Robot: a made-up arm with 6 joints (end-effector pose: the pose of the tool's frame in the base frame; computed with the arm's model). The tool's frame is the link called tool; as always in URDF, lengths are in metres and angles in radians.
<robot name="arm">
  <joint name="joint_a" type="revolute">
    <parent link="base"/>
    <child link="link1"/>
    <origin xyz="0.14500 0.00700 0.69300" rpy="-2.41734 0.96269 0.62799"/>
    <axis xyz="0 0 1"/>
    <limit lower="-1.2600" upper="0.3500" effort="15" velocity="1.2"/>
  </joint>
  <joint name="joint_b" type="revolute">
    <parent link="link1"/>
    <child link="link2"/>
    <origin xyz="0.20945 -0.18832 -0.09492" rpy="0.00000 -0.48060 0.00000"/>
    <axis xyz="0 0 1"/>
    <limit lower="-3.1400" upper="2.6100" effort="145" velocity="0.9"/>
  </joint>
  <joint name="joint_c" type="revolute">
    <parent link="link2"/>
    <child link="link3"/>
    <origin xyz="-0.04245 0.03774 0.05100" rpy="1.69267 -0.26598 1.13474"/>
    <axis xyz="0 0 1"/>
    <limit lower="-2.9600" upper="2.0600" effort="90" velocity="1.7"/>
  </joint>
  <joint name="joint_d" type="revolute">
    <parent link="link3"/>
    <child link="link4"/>
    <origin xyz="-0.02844 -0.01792 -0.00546" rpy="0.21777 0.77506 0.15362"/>
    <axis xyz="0 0 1"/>
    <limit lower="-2.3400" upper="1.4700" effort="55" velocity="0.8"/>
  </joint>
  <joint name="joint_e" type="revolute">
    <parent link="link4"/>
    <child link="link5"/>
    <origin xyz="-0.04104 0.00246 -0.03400" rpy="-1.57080 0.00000 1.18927"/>
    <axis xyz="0 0 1"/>
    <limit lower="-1.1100" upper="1.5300" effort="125" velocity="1.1"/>
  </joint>
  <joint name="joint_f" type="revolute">
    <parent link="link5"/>
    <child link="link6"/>
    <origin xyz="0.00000 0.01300 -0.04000" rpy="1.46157 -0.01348 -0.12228"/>
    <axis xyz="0 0 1"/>
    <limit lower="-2.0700" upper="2.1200" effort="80" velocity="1.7"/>
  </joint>
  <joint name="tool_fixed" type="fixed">
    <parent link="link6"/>
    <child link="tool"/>
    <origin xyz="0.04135 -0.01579 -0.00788" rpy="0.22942 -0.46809 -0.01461"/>
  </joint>
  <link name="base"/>
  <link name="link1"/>
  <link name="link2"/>
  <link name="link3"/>
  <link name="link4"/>
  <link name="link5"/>
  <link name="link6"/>
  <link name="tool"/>
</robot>
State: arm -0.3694 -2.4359 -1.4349 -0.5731 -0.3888 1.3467
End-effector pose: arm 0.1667 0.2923 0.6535 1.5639 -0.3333 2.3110
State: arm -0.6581 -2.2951 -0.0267 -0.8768 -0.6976 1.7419
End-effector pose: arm 0.2069 0.2482 0.6904 -0.4487 0.0763 -1.9585
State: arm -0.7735 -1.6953 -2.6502 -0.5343 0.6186 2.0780
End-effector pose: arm 0.1083 0.3137 0.7490 1.9238 0.1622 1.9588
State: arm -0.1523 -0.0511 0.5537 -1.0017 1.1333 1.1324
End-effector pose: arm 0.3174 0.2034 0.7705 0.0207 -2.3232 1.0007
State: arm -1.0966 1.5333 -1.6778 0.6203 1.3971 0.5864
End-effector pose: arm 0.0333 0.1714 0.9481 -0.2183 2.0491 -1.0131
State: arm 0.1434 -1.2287 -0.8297 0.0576 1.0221 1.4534
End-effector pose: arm 0.2444 0.1257 0.6578 -1.3140 -2.4823 -0.2934
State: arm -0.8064 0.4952 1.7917 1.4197 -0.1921 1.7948
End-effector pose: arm 0.2718 0.1234 0.8009 -1.8223 1.1321 1.9217
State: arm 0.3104 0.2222 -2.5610 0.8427 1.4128 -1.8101
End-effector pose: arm 0.2720 0.1640 0.6685 2.9254 -0.5113 -0.0108
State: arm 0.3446 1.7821 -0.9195 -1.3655 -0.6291 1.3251
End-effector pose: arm 0.2733 0.2795 0.5899 1.4357 -2.0116 1.5543
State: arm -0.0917 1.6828 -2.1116 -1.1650 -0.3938 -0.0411
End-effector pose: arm 0.2216 0.3168 0.7212 2.5442 0.2982 -0.2506
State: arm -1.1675 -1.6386 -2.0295 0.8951 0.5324 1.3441
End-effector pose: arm 0.0711 0.1928 0.7830 -0.6776 -0.2537 -2.2098
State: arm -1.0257 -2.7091 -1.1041 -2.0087 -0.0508 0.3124
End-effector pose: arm 0.1399 0.3006 0.7882 1.0418 -0.1595 1.0011
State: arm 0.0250 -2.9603 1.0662 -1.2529 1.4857 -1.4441
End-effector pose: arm 0.3598 0.3207 0.6024 -1.1499 -1.5376 1.1759
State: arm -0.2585 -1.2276 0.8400 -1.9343 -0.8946 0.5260
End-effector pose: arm 0.2844 0.2115 0.6121 0.3200 0.6584 2.6868
